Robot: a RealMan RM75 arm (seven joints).
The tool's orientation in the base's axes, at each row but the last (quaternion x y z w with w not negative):
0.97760, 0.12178, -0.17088, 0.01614
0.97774, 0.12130, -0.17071, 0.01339
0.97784, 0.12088, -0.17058, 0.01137
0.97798, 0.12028, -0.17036, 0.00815
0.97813, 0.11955, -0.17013, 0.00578
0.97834, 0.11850, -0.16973, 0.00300
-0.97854, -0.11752, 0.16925, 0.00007
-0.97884, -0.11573, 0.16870, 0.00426
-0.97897, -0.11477, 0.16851, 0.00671
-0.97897, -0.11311, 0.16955, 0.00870
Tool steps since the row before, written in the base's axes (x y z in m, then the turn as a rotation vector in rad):
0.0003, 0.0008, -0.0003, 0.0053, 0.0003, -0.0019
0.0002, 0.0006, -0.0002, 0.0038, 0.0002, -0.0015
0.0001, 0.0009, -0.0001, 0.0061, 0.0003, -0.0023
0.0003, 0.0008, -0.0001, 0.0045, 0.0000, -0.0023
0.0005, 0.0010, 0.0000, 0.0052, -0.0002, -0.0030
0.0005, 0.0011, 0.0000, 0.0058, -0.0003, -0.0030
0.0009, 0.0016, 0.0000, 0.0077, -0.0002, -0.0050
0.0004, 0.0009, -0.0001, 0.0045, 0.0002, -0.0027
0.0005, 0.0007, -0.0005, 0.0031, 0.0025, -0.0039
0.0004, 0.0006, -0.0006, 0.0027, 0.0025, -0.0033
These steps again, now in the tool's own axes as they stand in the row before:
0.0006, -0.0007, 0.0001, 0.0055, 0.0010, 0.0000
0.0004, -0.0005, 0.0001, 0.0040, 0.0007, 0.0001
0.0003, -0.0008, 0.0000, 0.0064, 0.0012, 0.0001
0.0005, -0.0007, -0.0001, 0.0049, 0.0011, 0.0007
0.0007, -0.0009, -0.0002, 0.0057, 0.0015, 0.0011
0.0007, -0.0010, -0.0002, 0.0062, 0.0017, 0.0009
0.0012, -0.0013, -0.0004, 0.0087, 0.0022, 0.0022
0.0006, -0.0008, -0.0001, 0.0051, 0.0009, 0.0010
0.0008, -0.0005, 0.0003, 0.0047, -0.0015, 0.0026
0.0007, -0.0005, 0.0004, 0.0041, -0.0017, 0.0022

